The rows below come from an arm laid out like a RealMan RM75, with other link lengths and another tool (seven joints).
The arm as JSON. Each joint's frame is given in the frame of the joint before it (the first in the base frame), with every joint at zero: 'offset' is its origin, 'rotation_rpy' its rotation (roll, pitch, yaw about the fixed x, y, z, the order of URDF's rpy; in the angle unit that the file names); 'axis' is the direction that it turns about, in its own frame. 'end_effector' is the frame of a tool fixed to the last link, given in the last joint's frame.
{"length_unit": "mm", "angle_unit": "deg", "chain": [
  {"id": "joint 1", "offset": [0.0, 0.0, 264.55], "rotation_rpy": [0.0, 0.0, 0.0], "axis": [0.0, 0.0, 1.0]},
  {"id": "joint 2", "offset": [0.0, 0.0, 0.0], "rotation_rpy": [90.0, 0.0, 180.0], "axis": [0.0, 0.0, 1.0]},
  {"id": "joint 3", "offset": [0.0, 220.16, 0.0], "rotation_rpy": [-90.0, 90.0, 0.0], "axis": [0.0, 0.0, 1.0]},
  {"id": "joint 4", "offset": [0.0, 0.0, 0.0], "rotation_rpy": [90.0, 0.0, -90.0], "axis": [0.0, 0.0, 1.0]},
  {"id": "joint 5", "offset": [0.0, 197.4, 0.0], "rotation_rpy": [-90.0, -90.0, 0.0], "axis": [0.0, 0.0, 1.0]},
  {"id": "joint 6", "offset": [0.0, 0.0, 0.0], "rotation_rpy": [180.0, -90.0, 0.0], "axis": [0.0, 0.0, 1.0]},
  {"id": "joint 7", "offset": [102.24, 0.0, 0.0], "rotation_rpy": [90.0, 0.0, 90.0], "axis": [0.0, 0.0, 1.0]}
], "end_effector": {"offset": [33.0, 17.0, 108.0], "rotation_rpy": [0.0, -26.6, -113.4]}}
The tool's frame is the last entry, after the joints.
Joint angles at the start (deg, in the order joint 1, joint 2, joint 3, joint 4, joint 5, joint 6, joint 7): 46.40, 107.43, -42.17, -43.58, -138.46, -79.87, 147.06
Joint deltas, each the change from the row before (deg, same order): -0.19, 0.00, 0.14, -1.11, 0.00, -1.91, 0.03; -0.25, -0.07, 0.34, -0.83, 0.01, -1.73, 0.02; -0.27, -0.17, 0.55, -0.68, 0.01, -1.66, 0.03; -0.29, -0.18, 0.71, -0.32, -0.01, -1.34, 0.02; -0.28, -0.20, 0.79, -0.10, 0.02, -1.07, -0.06; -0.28, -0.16, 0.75, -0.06, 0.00, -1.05, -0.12; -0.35, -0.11, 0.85, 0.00, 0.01, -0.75, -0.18; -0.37, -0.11, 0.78, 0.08, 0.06, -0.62, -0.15; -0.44, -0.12, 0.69, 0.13, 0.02, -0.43, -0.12; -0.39, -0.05, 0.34, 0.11, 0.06, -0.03, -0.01; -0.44, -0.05, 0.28, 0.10, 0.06, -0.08, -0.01
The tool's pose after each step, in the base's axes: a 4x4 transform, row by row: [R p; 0 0 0 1], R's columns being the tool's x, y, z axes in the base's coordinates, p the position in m. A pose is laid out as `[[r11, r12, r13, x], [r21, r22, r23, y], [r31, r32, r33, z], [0, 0, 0, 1]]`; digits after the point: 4 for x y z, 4 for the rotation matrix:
[[0.6959, 0.6812, -0.2273, 0.2103], [0.7122, -0.6953, 0.0967, 0.3867], [-0.0922, -0.2291, -0.9690, 0.0486], [0, 0, 0, 1]]
[[0.6934, 0.6818, -0.2329, 0.2091], [0.7126, -0.6968, 0.0819, 0.3825], [-0.1065, -0.2228, -0.9690, 0.0508], [0, 0, 0, 1]]
[[0.6930, 0.6798, -0.2402, 0.2084], [0.7110, -0.6997, 0.0709, 0.3785], [-0.1198, -0.2199, -0.9681, 0.0538], [0, 0, 0, 1]]
[[0.6956, 0.6738, -0.2493, 0.2087], [0.7061, -0.7052, 0.0642, 0.3750], [-0.1326, -0.2207, -0.9663, 0.0563], [0, 0, 0, 1]]
[[0.6986, 0.6668, -0.2594, 0.2094], [0.7009, -0.7107, 0.0609, 0.3720], [-0.1438, -0.2244, -0.9638, 0.0587], [0, 0, 0, 1]]
[[0.7010, 0.6604, -0.2692, 0.2102], [0.6960, -0.7159, 0.0563, 0.3689], [-0.1555, -0.2268, -0.9614, 0.0607], [0, 0, 0, 1]]
[[0.7040, 0.6528, -0.2795, 0.2115], [0.6909, -0.7207, 0.0570, 0.3664], [-0.1643, -0.2333, -0.9584, 0.0625], [0, 0, 0, 1]]
[[0.7075, 0.6445, -0.2900, 0.2131], [0.6853, -0.7259, 0.0587, 0.3640], [-0.1727, -0.2403, -0.9552, 0.0641], [0, 0, 0, 1]]
[[0.7126, 0.6350, -0.2983, 0.2155], [0.6785, -0.7320, 0.0627, 0.3618], [-0.1785, -0.2470, -0.9524, 0.0655], [0, 0, 0, 1]]
[[0.7178, 0.6271, -0.3026, 0.2178], [0.6726, -0.7368, 0.0684, 0.3606], [-0.1801, -0.2527, -0.9507, 0.0662], [0, 0, 0, 1]]
[[0.7232, 0.6190, -0.3064, 0.2203], [0.6662, -0.7422, 0.0731, 0.3590], [-0.1822, -0.2570, -0.9491, 0.0667], [0, 0, 0, 1]]

